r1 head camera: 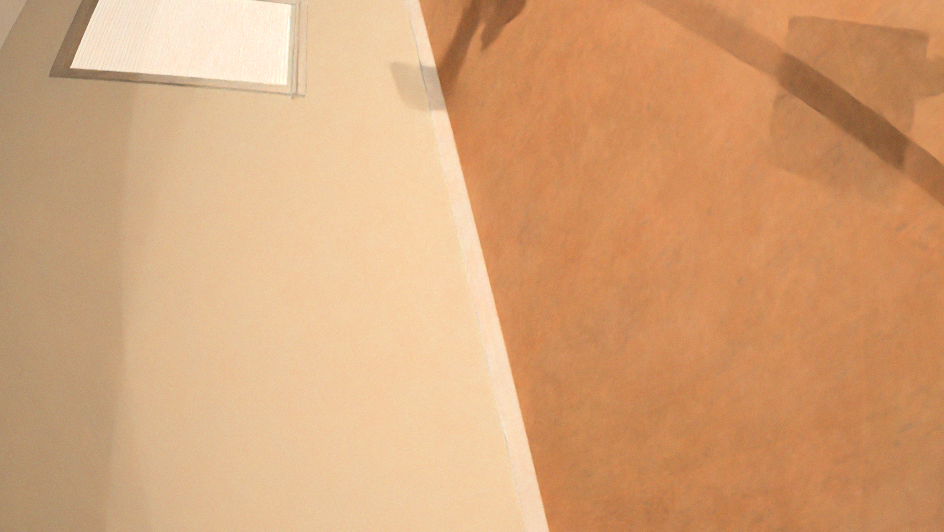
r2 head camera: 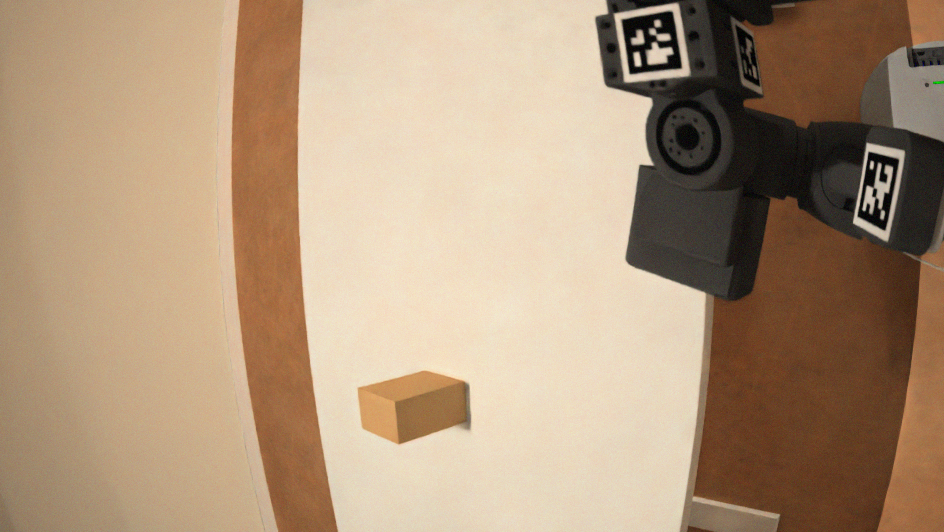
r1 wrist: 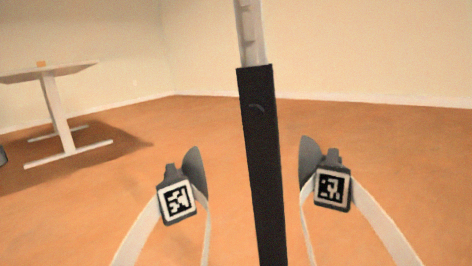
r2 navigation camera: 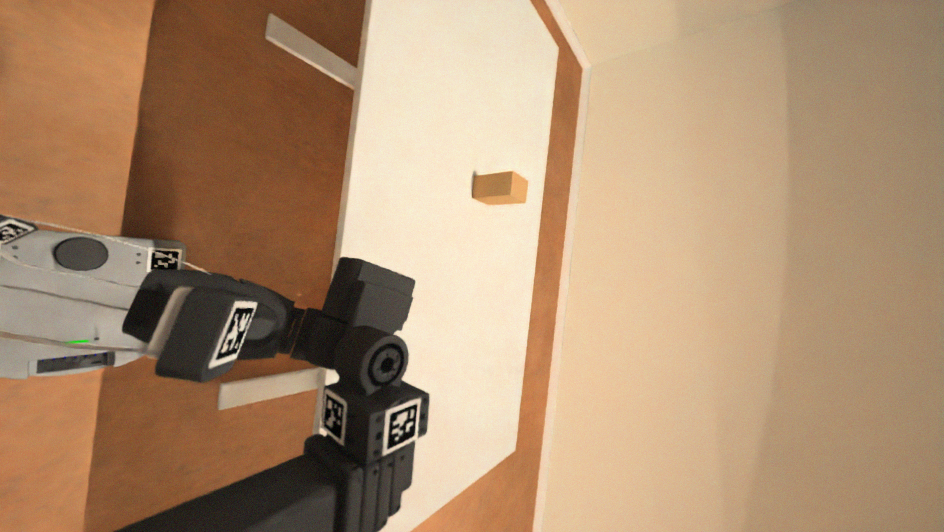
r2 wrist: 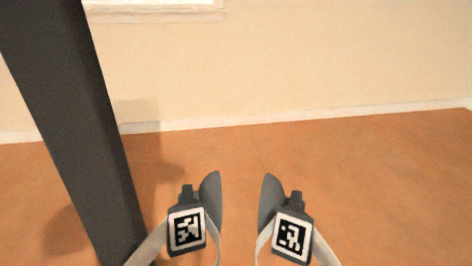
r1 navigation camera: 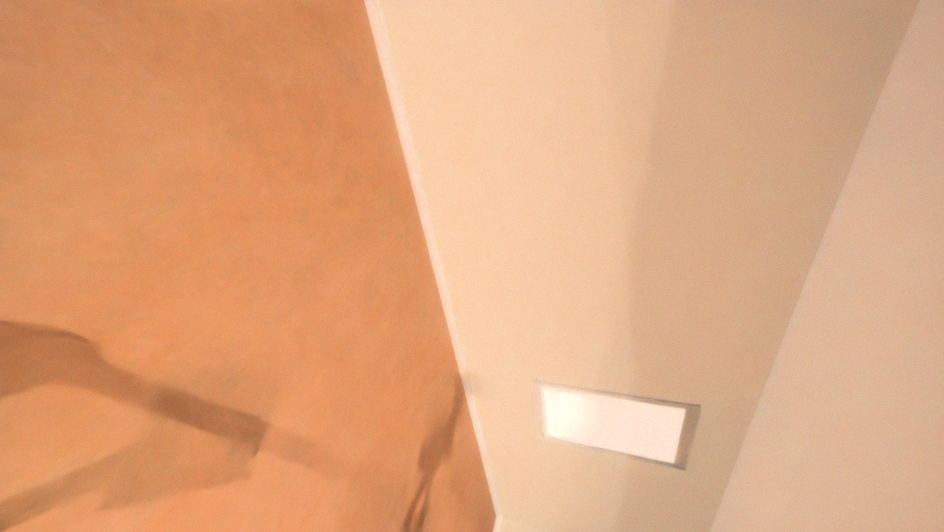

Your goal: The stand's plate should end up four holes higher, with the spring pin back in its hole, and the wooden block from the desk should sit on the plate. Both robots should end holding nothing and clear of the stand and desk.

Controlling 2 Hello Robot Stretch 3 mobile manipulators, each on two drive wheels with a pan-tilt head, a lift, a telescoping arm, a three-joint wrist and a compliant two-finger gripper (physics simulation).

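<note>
The wooden block (r1 wrist: 41, 63) (r2 head camera: 413, 407) (r2 navigation camera: 500, 188) rests on the white desk (r1 wrist: 77, 69) (r2 head camera: 495, 165) (r2 navigation camera: 462, 297), nearer the wall-side edge. Gripper r1 (r1 wrist: 252, 167) is open, with its fingertips either side of a black upright post (r1 wrist: 260, 150) in the view. The post has a pale notched upper section and a small curved mark near its top; I cannot tell its depth, nor whether that mark is the pin. The stand's plate does not show. Gripper r2 (r2 wrist: 240, 202) is open, with floor seen between its fingers; its fingers cannot be made out in the r2 head view.
The r2 wrist (r2 head camera: 690, 138) (r2 navigation camera: 370, 360) hangs near the desk's edge, partly over it. The r2 base (r2 navigation camera: 79, 290) is beside the desk. A dark slanted bar (r2 wrist: 75, 125) crosses the r2 wrist view. White desk feet (r1 wrist: 70, 154) (r2 navigation camera: 271, 388) stand on the floor. Walls lie beyond.
</note>
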